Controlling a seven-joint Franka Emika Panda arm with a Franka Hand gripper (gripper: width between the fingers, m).
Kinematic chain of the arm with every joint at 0, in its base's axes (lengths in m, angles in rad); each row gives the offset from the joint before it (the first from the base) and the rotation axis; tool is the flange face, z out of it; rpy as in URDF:
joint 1: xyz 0 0 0.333 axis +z
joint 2: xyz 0 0 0 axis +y
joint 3: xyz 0 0 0.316 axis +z
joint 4: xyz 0.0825 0 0 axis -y
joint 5: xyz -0.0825 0 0.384 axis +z
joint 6: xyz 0 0 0 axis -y
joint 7: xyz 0.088 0 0 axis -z
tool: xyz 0 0 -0.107 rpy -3.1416 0 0
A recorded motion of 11 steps. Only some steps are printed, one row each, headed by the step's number.
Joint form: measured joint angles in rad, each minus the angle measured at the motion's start. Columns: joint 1, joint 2, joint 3, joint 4, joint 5, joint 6, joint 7.
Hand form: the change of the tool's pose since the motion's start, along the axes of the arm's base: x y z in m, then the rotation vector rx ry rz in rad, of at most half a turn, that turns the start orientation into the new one. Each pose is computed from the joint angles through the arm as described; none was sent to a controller.
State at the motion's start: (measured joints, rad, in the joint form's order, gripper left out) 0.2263 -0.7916 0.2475 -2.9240 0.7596 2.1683 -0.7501
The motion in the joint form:
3: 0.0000 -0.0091 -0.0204 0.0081 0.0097 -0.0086 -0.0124
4: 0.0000 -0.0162 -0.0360 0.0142 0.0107 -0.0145 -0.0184
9: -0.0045 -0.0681 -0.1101 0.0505 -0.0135 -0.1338 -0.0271
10: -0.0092 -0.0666 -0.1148 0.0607 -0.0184 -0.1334 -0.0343
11: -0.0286 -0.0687 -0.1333 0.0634 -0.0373 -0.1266 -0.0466
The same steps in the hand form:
3: 0.0024 -0.0025 0.0071 0.0278 -0.0086 -0.0031
4: 0.0042 -0.0048 0.0125 0.0438 -0.0160 -0.0054
9: 0.0023 -0.0145 0.0399 0.1055 0.0050 0.0234
10: 0.0052 -0.0161 0.0445 0.1076 -0.0077 0.0253
11: 0.0104 -0.0268 0.0472 0.1055 -0.0267 0.0098

